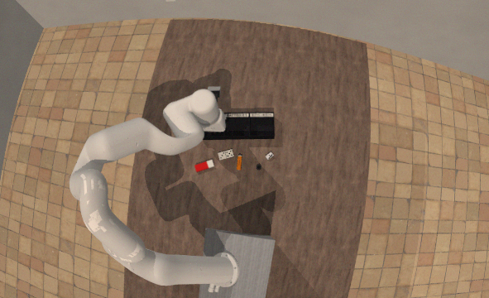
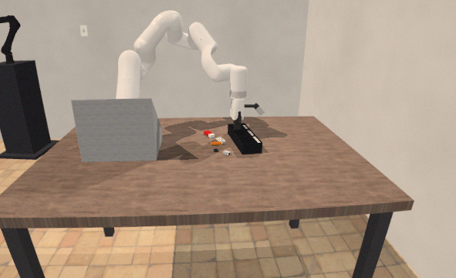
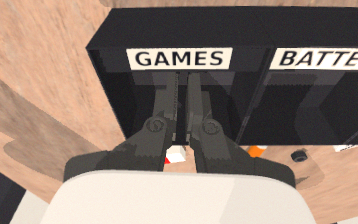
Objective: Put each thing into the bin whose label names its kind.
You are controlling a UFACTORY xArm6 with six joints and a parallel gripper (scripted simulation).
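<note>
The black nut lies 180 mm to the right of my hand, 90 mm behind it and 30 mm below it. The rest, counted from my hand: white domino: 70 mm behind, 60 mm to the right, 30 mm below; then orange battery: 120 mm to the right, 90 mm behind, 30 mm below; then eraser: 130 mm behind, 30 mm below, 10 mm to the right.
</note>
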